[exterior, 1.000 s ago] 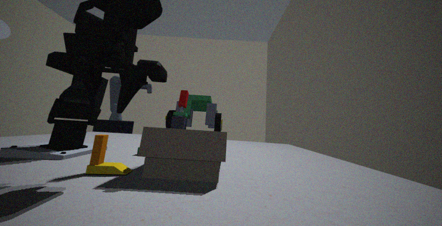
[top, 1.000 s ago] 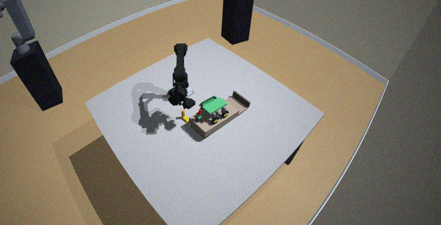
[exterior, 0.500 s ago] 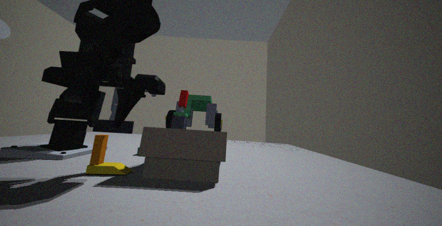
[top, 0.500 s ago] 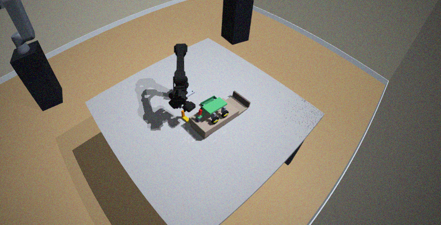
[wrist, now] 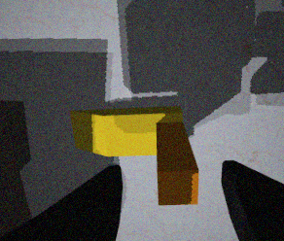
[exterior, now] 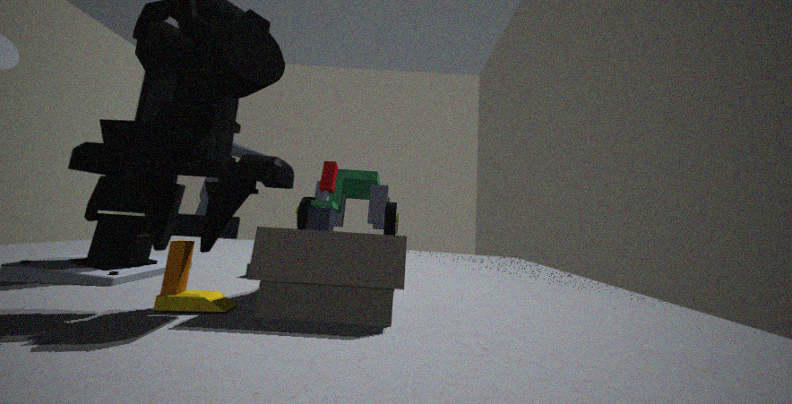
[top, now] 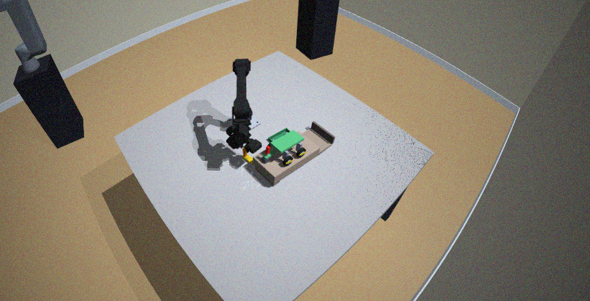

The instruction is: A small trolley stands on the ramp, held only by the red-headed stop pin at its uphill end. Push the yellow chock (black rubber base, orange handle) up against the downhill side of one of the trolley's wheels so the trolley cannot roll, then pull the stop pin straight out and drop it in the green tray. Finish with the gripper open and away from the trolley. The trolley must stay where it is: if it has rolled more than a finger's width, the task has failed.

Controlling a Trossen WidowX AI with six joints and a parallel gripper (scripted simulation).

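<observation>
Right now my gripper tip is 2 cm short of the yellow chock, 1 cm to the right of it and 3 cm above it. The rest, counted from my gripper tip: stop pin 12 cm ahead, 5 cm to the left, 7 cm above; brown ramp 12 cm ahead, 16 cm to the left, 1 cm below; green-decked trolley 12 cm ahead, 15 cm to the left, 5 cm above.
</observation>
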